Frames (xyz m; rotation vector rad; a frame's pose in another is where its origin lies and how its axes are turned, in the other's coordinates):
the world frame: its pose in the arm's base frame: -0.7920 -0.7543 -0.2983 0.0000 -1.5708 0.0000
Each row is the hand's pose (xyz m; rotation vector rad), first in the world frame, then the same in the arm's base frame.
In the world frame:
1: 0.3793 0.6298 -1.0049 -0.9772 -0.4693 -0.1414
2: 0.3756 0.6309 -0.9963 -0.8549 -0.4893 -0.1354
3: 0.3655 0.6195 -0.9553 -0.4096 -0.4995 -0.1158
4: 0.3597 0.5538 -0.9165 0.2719 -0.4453 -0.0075
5: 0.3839 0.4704 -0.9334 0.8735 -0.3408 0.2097
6: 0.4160 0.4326 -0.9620 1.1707 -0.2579 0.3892
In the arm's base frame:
1: 0.2129 -0.1245 0.0810 -0.6960 -1.8869 -0.9314
2: 0.2043 -0.1234 0.0773 -0.6019 -1.9422 -0.8284
3: 0.1633 -0.1348 0.0672 -0.2472 -2.0419 -0.4420
4: 0.1245 -0.2005 0.0614 0.2334 -2.0046 0.2209
5: 0.1414 -0.2839 0.0856 0.5433 -1.7881 0.8866
6: 0.1700 -0.3217 0.1177 0.6287 -1.5976 1.2549

